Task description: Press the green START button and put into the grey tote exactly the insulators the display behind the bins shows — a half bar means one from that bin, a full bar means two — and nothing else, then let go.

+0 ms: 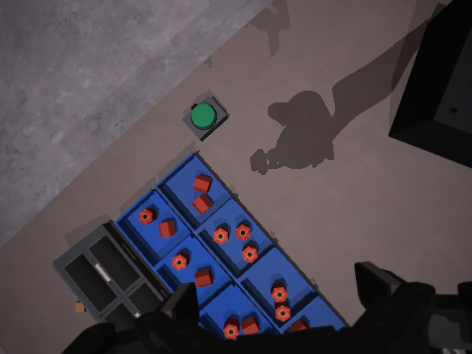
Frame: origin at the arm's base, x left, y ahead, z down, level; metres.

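Seen in the pictures: gripper, fingertip midpoint: (275, 290).
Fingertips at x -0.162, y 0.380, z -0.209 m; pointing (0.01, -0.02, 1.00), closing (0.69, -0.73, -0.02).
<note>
A point is followed by its place in that frame.
The green START button (203, 115) @(x -0.346, y 0.301, z 0.098 m) sits on a dark square base, beyond the upper end of the blue bins (220, 192) @(x -0.245, y 0.388, z 0.132 m). The bins stand in two rows and hold red insulators, some upright with a dark hole showing (220, 235) @(x -0.197, y 0.442, z 0.107 m), others on their sides (202, 184) @(x -0.276, y 0.394, z 0.108 m). The dark grey display (80, 245) @(x -0.375, y 0.609, z 0.096 m) is at the lower left, with white bars (102, 272) @(x -0.315, y 0.619, z 0.096 m) in its panels; its lower part is hidden by my gripper. The dark tote (427, 82) @(x -0.095, y 0.050, z 0.063 m) shows partly at the right edge. My gripper (275, 290) @(x -0.162, y 0.380, z -0.209 m) is open and empty, above the bins, and hides some of them.
The brown table surface (350, 200) @(x -0.055, y 0.254, z 0.139 m) spans from the bins to the tote, with the arm's shadow (305, 130) @(x -0.195, y 0.205, z 0.138 m) across it. Its edge runs diagonally at the upper left, with grey floor (75, 75) beyond. A small tan piece (80, 307) @(x -0.313, y 0.712, z 0.121 m) shows beside the display.
</note>
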